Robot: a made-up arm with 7 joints. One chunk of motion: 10 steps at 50 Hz.
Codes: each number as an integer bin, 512 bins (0 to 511) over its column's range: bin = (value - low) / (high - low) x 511, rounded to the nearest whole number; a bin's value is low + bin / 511 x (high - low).
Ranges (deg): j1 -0.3..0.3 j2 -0.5..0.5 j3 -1.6..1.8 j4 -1.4..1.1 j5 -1.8..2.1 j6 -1..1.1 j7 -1.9..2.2
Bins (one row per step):
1: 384 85 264 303 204 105 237
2: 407 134 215 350 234 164 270
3: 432 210 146 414 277 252 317
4: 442 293 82 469 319 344 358
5: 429 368 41 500 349 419 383
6: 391 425 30 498 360 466 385
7: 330 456 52 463 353 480 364
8: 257 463 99 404 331 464 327
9: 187 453 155 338 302 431 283
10: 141 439 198 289 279 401 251
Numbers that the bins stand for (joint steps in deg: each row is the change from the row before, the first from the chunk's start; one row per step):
1: 0.151 -0.334 0.157 0.082 -0.243 -0.568 0.002
2: 0.178 -0.238 -0.169 0.312 -0.014 -0.326 0.266
3: 0.207 -0.089 -0.629 0.625 0.314 0.036 0.643
4: 0.219 0.073 -1.054 0.895 0.635 0.414 0.972
5: 0.204 0.220 -1.327 1.046 0.864 0.722 1.173
6: 0.159 0.332 -1.400 1.036 0.948 0.915 1.189
7: 0.087 0.392 -1.254 0.865 0.894 0.973 1.021
8: 0.002 0.406 -0.941 0.577 0.726 0.907 0.724
9: -0.080 0.386 -0.569 0.254 0.505 0.771 0.371
10: -0.134 0.359 -0.283 0.014 0.329 0.648 0.114

